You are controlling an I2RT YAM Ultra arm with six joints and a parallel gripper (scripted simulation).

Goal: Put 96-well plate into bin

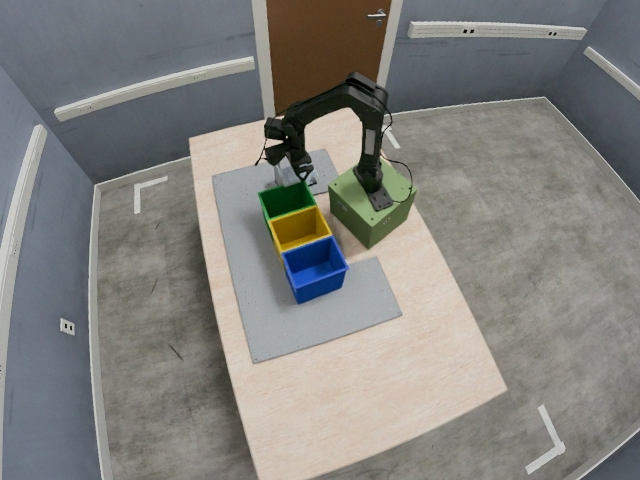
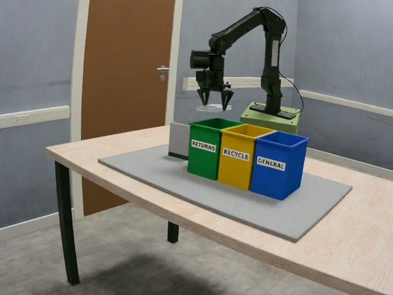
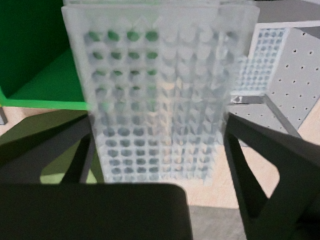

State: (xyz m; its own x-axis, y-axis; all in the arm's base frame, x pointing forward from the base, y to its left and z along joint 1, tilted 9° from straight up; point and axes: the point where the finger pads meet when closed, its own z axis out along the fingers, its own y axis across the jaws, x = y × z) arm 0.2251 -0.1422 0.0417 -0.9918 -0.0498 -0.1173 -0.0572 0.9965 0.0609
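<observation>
Now: the blue general bin 60 mm ahead of my hand, 330 mm to the left of it and 130 mm below it. From my hand the other things lie so: clear 96-well plate (10 mm below); yellow recycle bin (70 mm ahead, 200 mm to the left, 130 mm below); green returns bin (70 mm ahead, 70 mm to the left, 130 mm below).
</observation>
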